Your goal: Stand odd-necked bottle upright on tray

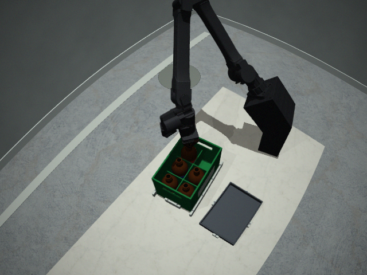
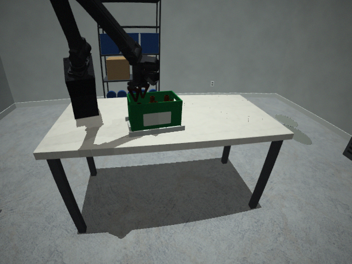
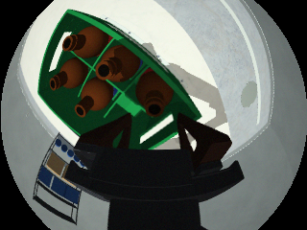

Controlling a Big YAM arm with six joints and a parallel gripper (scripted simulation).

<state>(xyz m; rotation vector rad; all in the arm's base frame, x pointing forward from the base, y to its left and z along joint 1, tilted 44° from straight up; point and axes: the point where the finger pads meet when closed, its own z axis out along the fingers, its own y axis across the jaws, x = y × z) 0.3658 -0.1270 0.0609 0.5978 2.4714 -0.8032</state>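
Right now the crate is 110 mm below my hand, 70 mm ahead of it and 60 mm to the left of it. From my hand the other things lie so: tray 330 mm to the left, 180 mm below, 80 mm ahead.
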